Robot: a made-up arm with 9 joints. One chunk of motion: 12 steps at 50 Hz.
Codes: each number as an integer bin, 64 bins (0 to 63) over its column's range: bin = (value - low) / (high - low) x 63, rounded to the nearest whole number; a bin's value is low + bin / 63 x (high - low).
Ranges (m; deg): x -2..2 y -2..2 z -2..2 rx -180..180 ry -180..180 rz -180..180
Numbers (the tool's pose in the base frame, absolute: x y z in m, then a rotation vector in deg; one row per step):
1: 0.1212 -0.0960 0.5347 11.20 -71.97 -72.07
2: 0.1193 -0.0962 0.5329 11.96 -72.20 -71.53
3: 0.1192 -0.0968 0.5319 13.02 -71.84 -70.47
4: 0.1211 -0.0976 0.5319 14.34 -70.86 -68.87
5: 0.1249 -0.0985 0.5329 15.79 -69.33 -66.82
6: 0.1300 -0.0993 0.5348 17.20 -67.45 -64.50
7: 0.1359 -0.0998 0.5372 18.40 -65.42 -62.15
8: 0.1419 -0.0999 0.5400 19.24 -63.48 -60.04
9: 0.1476 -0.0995 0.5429 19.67 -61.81 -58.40
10: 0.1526 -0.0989 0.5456 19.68 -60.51 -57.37
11: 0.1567 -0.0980 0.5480 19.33 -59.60 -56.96
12: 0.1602 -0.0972 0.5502 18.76 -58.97 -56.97
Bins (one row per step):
1: 33 30 40 33 19 19
2: 33 30 40 34 19 19
3: 33 30 40 34 19 19
4: 33 30 40 34 19 19
5: 33 30 40 34 19 20
6: 34 30 40 35 20 20
7: 34 30 40 35 20 21
8: 34 30 40 35 20 21
9: 34 30 40 35 21 21
10: 34 30 40 35 21 21
11: 34 30 40 35 21 22
12: 34 30 40 35 21 22

